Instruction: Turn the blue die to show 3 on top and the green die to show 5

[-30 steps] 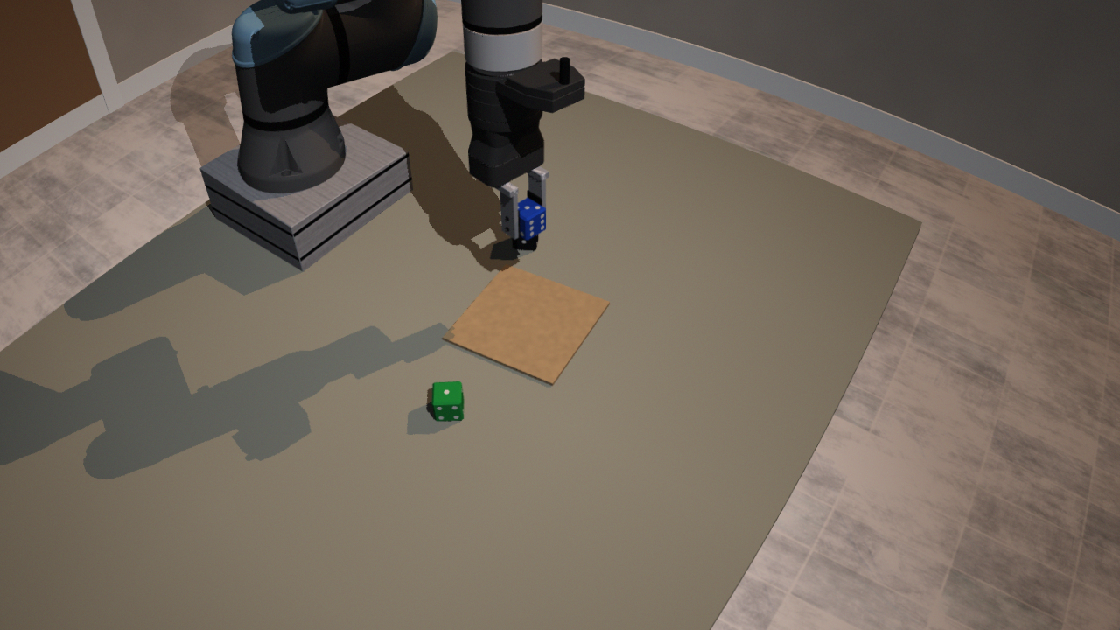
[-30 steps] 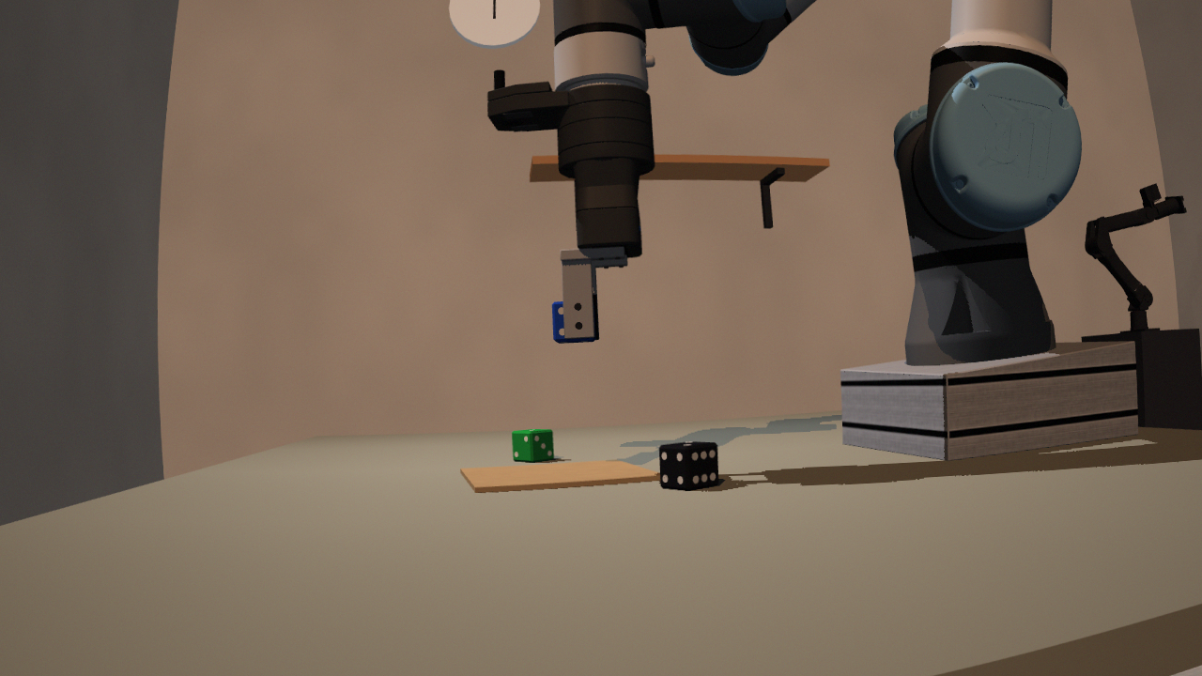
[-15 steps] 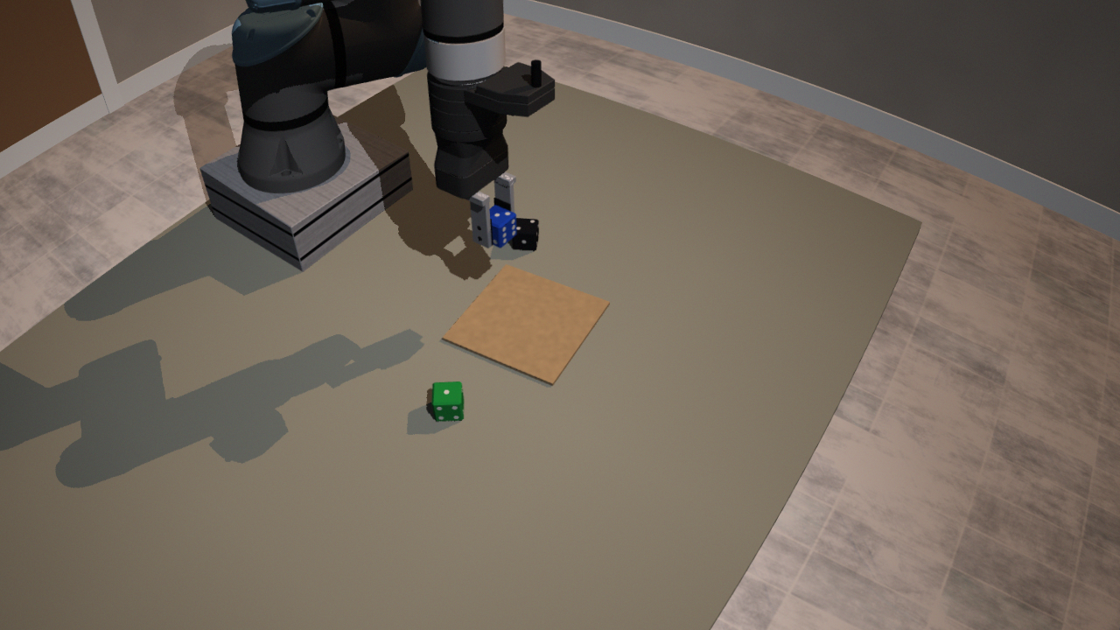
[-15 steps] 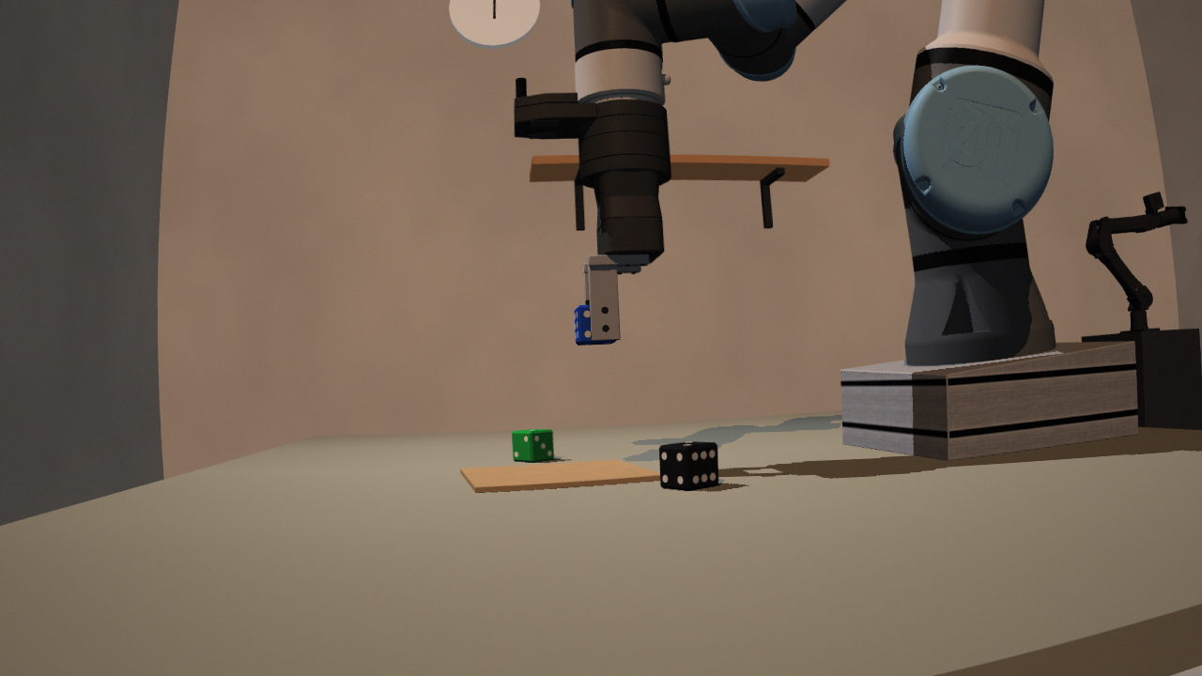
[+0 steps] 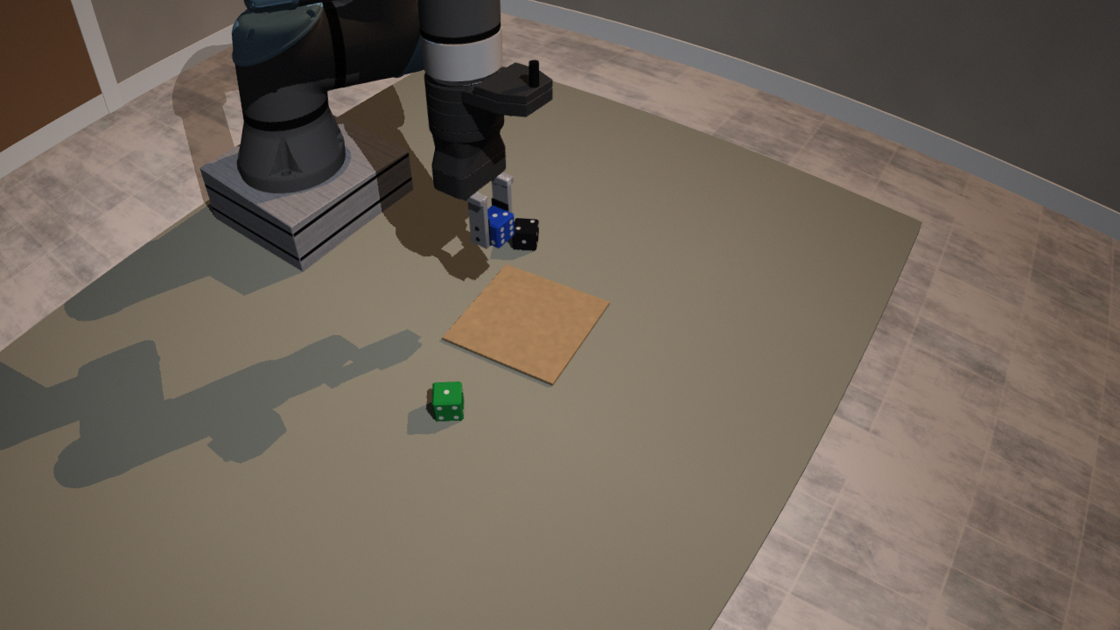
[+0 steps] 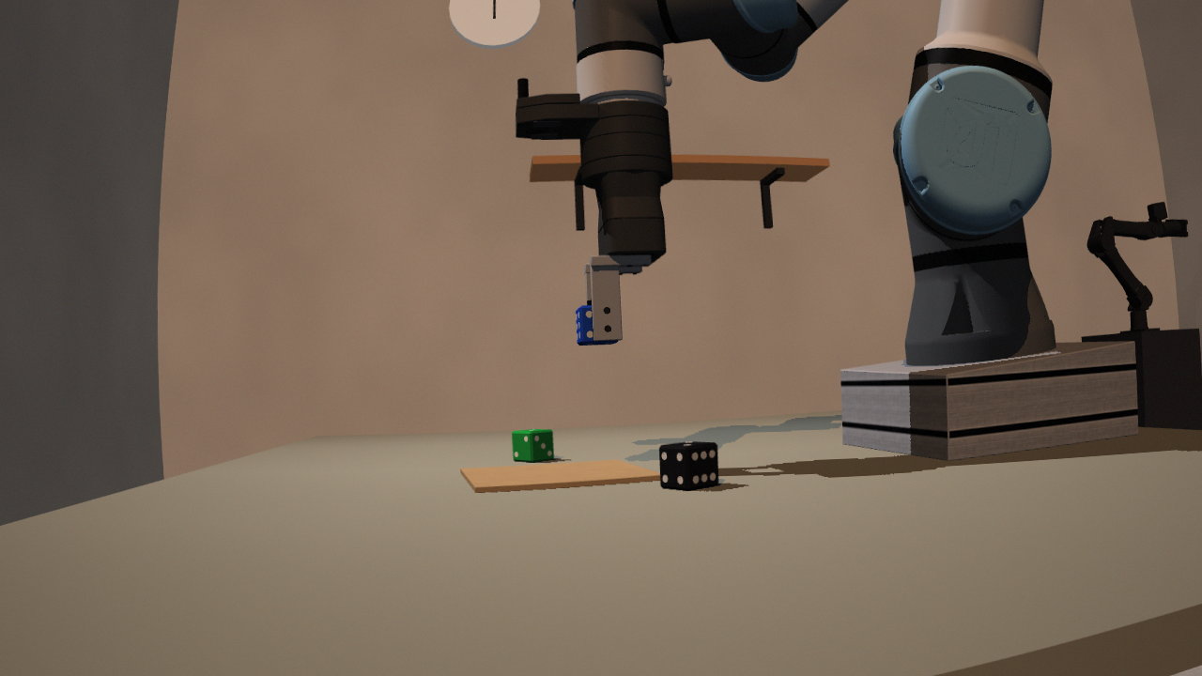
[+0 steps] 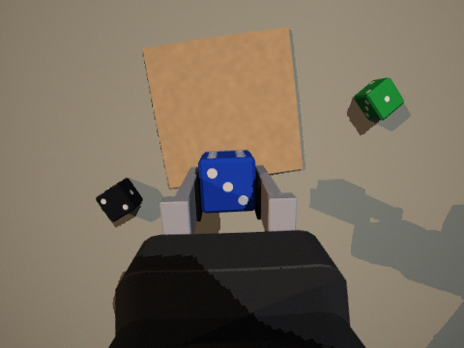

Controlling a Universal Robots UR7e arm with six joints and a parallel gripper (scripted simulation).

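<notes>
The brown mat lies 50 mm ahead of my hand and 120 mm below it. From my hand the other things lie so: green die (50 mm ahead, 150 mm to the right, 110 mm below); black die (40 mm behind, 110 mm to the left, 110 mm below); blue die (10 mm ahead).
</notes>
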